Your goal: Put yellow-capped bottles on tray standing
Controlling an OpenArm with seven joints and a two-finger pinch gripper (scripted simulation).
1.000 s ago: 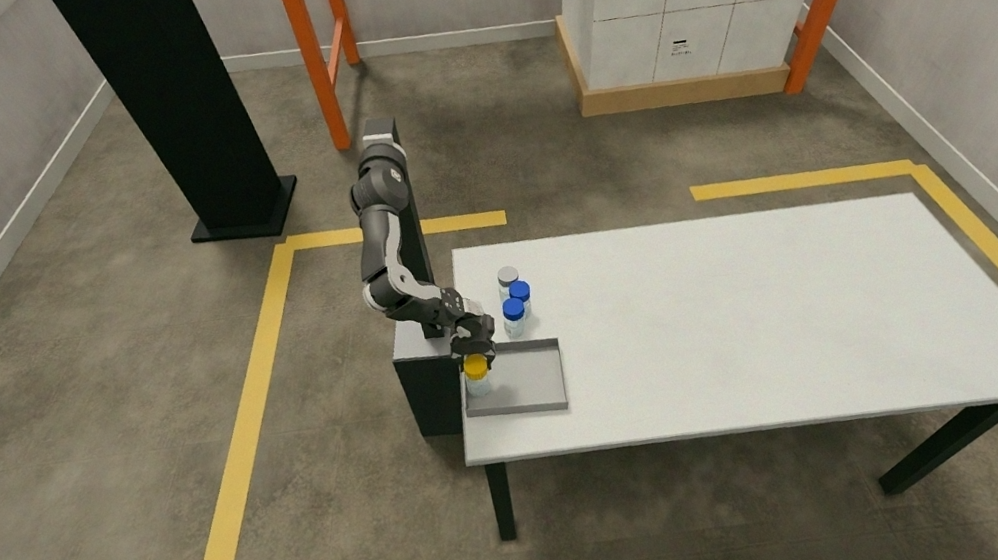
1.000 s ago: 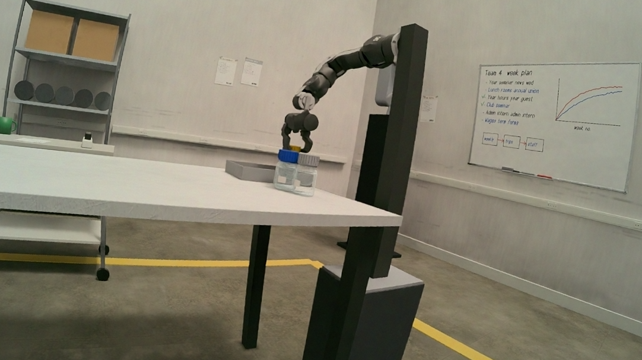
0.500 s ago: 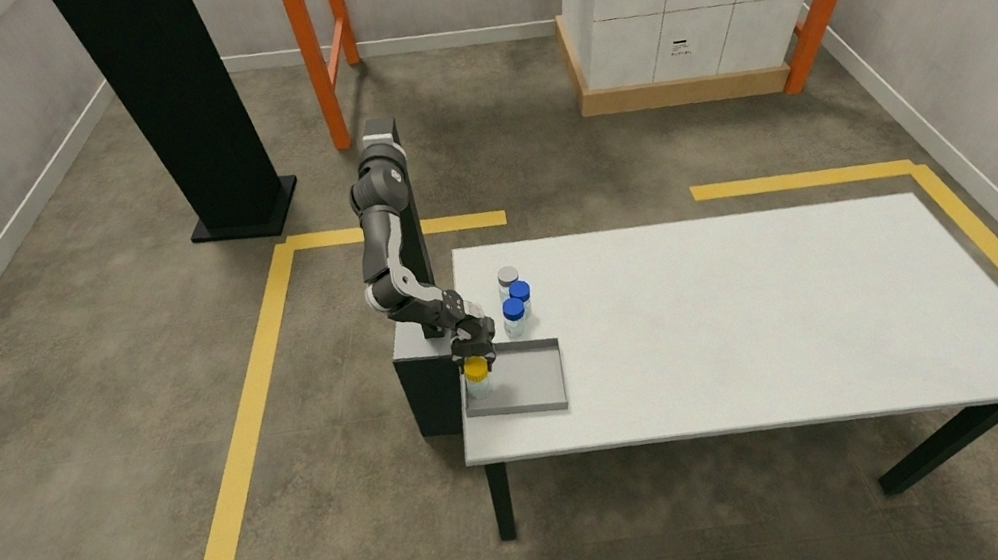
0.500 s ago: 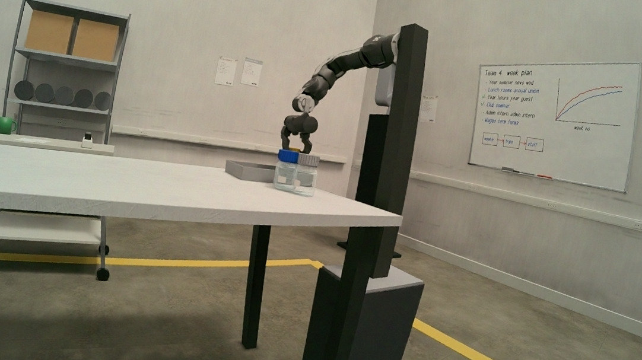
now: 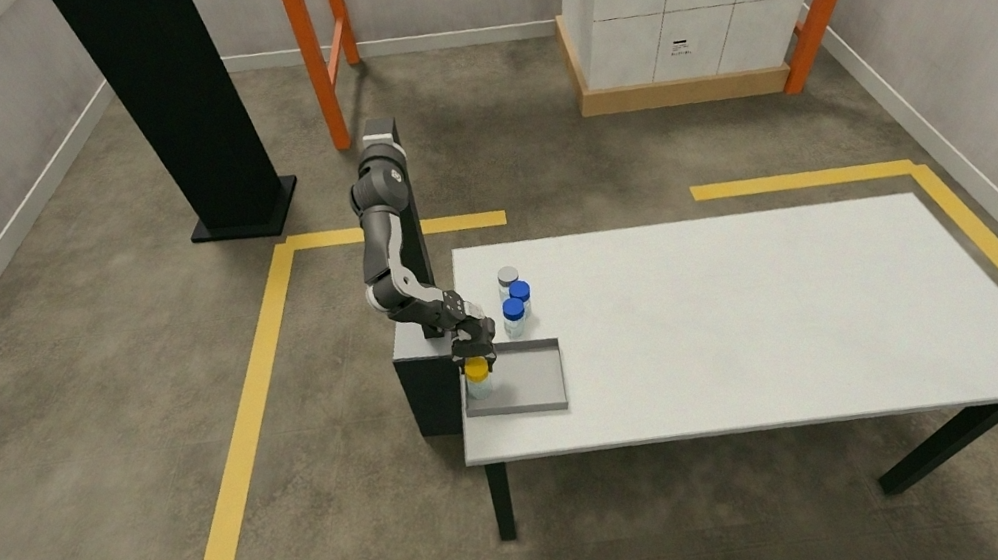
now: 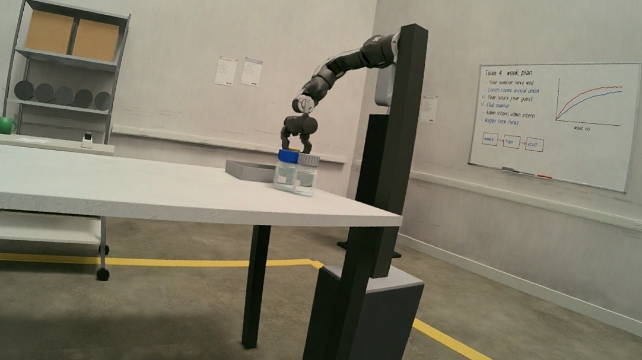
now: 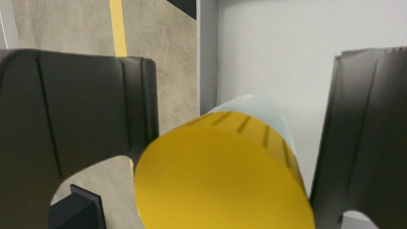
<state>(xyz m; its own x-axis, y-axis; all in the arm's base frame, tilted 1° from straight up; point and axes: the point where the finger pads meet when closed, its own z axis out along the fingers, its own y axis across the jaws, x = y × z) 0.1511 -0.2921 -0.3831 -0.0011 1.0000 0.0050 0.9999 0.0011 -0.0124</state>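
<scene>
My hand is 2 cm to the left of the yellow-capped bottle and 5 cm above it. Also, from my hand: grey tray (8 cm ahead, 8 cm below); then grey-capped bottle (9 cm ahead, 26 cm to the left, 5 cm below).
</scene>
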